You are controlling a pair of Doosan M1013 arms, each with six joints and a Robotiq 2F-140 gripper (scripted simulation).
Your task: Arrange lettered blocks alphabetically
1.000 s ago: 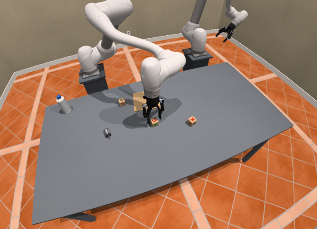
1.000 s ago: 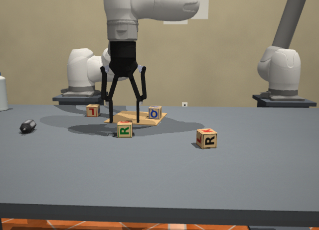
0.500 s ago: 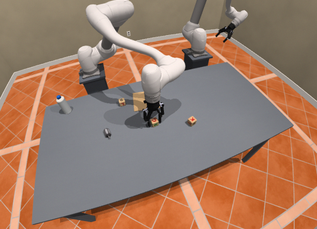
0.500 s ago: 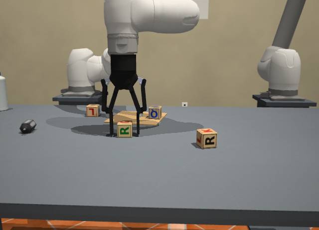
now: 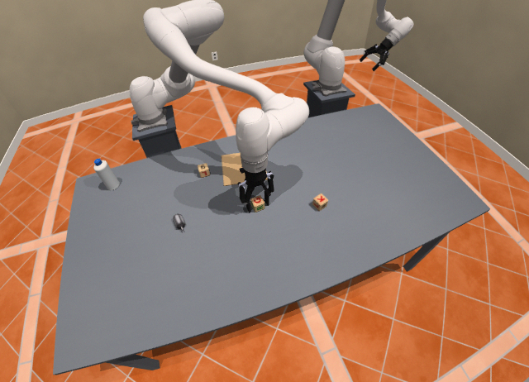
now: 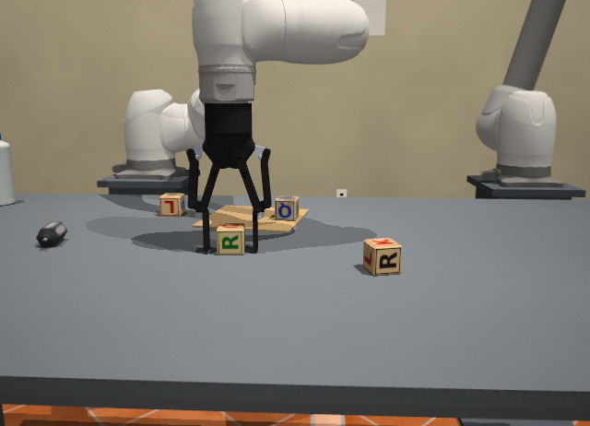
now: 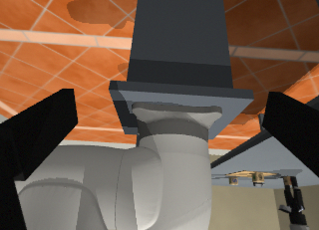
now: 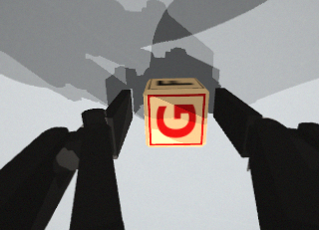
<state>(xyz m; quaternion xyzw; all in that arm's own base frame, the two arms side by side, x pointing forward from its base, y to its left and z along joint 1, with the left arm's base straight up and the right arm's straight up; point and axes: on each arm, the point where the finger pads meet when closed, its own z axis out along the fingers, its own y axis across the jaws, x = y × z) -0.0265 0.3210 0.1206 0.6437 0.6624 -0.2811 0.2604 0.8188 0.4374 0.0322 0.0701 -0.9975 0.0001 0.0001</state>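
Note:
Now: right hand 1 cm above the g block. From my right hand the other things lie so: d block 24 cm behind, 7 cm to the left, 1 cm below; then k block 7 cm ahead, 25 cm to the left, 1 cm below; then mat 24 cm behind, 3 cm below.

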